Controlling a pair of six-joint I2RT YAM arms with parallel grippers.
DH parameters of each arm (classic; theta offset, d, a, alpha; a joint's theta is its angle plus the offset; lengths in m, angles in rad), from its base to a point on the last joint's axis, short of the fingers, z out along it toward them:
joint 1: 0 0.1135 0.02 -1.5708
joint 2: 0 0 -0.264 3.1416
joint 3: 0.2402 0 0.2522 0
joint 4: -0.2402 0 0.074 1.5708
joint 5: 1.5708 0 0 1.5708
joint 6: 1.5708 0.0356 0 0
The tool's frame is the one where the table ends.
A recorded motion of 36 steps. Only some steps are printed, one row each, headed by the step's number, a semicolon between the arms.
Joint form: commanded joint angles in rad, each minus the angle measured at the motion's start. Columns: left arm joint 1, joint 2, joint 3, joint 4, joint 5, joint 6; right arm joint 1, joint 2, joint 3, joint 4, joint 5, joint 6.
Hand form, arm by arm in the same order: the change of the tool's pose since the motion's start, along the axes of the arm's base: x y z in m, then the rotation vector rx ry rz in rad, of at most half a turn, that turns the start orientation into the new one. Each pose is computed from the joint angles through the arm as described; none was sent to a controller.
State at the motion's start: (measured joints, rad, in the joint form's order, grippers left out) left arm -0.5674 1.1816 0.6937 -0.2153 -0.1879 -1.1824; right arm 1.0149 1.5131 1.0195 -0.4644 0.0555 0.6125
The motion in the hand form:
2: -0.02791 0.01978 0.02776 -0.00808 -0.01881 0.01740; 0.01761 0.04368 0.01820 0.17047 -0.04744 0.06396
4: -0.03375 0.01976 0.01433 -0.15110 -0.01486 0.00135; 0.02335 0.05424 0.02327 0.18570 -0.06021 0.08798
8: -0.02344 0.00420 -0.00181 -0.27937 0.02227 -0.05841; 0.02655 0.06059 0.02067 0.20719 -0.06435 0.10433
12: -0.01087 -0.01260 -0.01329 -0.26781 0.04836 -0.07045; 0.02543 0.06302 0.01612 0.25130 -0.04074 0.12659
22: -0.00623 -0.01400 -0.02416 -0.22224 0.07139 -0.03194; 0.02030 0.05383 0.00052 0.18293 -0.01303 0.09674
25: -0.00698 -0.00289 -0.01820 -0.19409 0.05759 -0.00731; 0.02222 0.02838 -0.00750 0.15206 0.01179 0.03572
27: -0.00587 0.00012 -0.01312 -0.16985 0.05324 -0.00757; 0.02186 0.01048 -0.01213 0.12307 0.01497 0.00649
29: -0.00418 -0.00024 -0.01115 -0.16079 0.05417 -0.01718; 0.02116 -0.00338 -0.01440 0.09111 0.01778 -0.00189
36: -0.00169 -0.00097 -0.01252 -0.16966 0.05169 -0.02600; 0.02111 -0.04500 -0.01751 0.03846 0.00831 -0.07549
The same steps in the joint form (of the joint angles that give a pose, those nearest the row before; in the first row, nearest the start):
2: 0.0061 -0.1829 0.0115 -0.1751 -0.0107 -0.0048; 0.0158 0.1159 0.1415 0.1448 -0.0679 -0.0058
4: 0.0060 -0.2208 -0.0773 -0.0637 0.0774 -0.0925; 0.0159 0.1522 0.1949 0.1476 -0.0812 -0.0253
8: -0.0109 -0.1311 -0.1168 0.1030 0.1867 -0.1691; 0.0157 0.1764 0.2047 0.1824 -0.0981 -0.0318
12: -0.0418 -0.0122 -0.0930 0.1716 0.1759 -0.1804; 0.0172 0.1815 0.1833 0.2341 -0.1442 -0.0174
22: -0.0417 0.0366 -0.0921 0.1710 0.1345 -0.1814; 0.0193 0.1727 0.1331 0.2028 -0.1139 -0.0059
25: -0.0076 -0.0051 -0.0900 0.1223 0.1229 -0.1519; -0.0222 0.1141 0.0485 0.1876 -0.1077 0.0119
27: 0.0047 -0.0147 -0.0716 0.0868 0.1188 -0.1260; -0.0496 0.0692 -0.0091 0.1730 -0.0976 0.0048
29: 0.0080 -0.0092 -0.0589 0.0758 0.1245 -0.1119; -0.0721 0.0341 -0.0449 0.1450 -0.0946 -0.0165
36: 0.0129 0.0030 -0.0601 0.0969 0.1386 -0.1085; -0.1538 -0.0803 -0.1512 0.0980 -0.0698 -0.0462

